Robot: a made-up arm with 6 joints.
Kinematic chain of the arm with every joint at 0, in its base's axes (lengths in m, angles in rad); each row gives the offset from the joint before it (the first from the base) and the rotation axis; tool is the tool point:
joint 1: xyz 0 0 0.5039 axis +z
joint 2: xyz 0 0 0 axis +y
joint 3: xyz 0 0 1.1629 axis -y
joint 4: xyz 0 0 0 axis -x
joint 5: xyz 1.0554 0 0 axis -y
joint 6: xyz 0 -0.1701 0 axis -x
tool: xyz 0 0 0
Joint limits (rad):
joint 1: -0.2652..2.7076
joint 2: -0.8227..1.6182
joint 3: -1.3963..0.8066
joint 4: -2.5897..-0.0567
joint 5: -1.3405..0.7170
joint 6: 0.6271..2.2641
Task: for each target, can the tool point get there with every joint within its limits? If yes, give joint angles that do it. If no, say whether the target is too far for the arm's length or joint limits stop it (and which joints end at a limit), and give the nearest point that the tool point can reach.
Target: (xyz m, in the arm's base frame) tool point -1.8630 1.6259 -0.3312
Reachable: no: too far | nearest point -1.4719 1.2845 -0.1559 | short by 0.548 m
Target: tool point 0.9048 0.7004 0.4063
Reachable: yes | joints 0.6030 0.6955 -0.3455 -1.9552 0.4136 1.1526
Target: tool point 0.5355 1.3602 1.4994
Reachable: yes | joints 1.1249 0.3498 0.3858 -2.2248 -0.9480 1.7719
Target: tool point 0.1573 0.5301 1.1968
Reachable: yes | joints 1.5307 -0.4019 -0.6692 -0.6448 -0.2985 1.6659
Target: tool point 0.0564 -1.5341 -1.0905
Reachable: no: joint limits stop it (at a limit: joint 1, joint 2, joint 4) | nearest point 0.6523 -0.3531 -0.5108 | short by 1.444 m
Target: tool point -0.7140 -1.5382 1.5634
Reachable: no: joint limits stop it (at a limit: joint 2, joint 3, joint 4) | nearest point -0.3875 -0.8347 2.3491 | short by 1.104 m
